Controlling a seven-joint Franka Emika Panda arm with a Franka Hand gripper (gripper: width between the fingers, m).
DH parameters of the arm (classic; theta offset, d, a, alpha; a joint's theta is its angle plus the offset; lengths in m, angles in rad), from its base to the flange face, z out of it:
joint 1: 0 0.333 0 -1.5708
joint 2: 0 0 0 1.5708
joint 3: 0 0.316 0.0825 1.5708
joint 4: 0 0 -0.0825 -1.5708
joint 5: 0 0.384 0 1.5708
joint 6: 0 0 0.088 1.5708
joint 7: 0 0.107 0 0
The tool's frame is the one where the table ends.
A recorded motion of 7 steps. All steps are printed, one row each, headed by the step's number.
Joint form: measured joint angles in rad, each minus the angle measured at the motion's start. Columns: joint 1, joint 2, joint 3, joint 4, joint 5, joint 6, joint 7.
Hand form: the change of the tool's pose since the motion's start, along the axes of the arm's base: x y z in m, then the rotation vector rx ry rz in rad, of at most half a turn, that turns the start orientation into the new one. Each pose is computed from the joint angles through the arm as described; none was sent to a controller.
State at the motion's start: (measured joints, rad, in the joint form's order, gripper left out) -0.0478 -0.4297 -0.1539 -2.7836 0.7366 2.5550 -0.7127
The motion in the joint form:
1: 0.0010 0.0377 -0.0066 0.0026 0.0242 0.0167 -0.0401
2: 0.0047 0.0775 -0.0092 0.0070 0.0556 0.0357 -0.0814
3: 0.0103 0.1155 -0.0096 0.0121 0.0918 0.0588 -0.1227
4: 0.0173 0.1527 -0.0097 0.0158 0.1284 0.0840 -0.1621
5: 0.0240 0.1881 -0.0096 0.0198 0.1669 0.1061 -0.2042
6: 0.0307 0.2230 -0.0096 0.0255 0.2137 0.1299 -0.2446
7: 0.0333 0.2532 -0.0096 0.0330 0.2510 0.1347 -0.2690
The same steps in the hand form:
1: 0.0013 -0.0042 -0.0121 -0.0044 0.0084 0.0031
2: 0.0031 -0.0065 -0.0242 -0.0088 0.0153 0.0066
3: 0.0051 -0.0080 -0.0352 -0.0153 0.0180 0.0080
4: 0.0064 -0.0090 -0.0465 -0.0238 0.0218 0.0076
5: 0.0072 -0.0098 -0.0574 -0.0318 0.0251 0.0092
6: 0.0079 -0.0111 -0.0676 -0.0376 0.0267 0.0012
7: 0.0084 -0.0118 -0.0765 -0.0303 0.0370 -0.0082

